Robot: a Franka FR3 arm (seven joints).
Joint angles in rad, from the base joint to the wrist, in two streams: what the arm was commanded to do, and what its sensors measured. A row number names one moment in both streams.
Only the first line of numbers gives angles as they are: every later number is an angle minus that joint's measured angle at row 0.
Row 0, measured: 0.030, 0.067, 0.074, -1.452, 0.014, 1.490, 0.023
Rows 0 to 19, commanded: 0.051, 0.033, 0.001, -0.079, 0.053, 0.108, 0.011; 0.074, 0.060, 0.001, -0.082, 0.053, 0.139, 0.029; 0.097, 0.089, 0.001, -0.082, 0.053, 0.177, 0.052; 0.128, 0.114, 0.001, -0.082, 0.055, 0.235, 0.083; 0.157, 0.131, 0.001, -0.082, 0.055, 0.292, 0.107; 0.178, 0.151, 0.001, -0.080, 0.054, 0.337, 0.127; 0.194, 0.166, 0.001, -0.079, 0.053, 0.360, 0.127; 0.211, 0.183, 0.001, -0.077, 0.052, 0.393, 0.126; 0.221, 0.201, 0.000, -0.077, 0.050, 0.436, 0.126; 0.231, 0.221, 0.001, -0.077, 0.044, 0.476, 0.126; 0.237, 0.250, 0.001, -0.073, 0.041, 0.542, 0.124; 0.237, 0.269, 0.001, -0.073, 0.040, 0.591, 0.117; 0.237, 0.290, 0.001, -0.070, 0.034, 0.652, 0.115; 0.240, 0.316, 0.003, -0.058, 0.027, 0.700, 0.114; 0.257, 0.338, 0.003, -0.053, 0.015, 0.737, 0.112; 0.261, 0.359, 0.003, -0.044, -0.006, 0.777, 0.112; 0.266, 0.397, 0.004, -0.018, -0.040, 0.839, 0.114; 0.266, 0.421, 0.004, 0.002, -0.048, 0.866, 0.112; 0.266, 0.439, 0.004, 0.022, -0.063, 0.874, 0.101; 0.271, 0.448, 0.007, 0.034, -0.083, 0.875, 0.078
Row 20, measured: 0.266, 0.389, 0.004, -0.041, -0.034, 0.855, 0.112
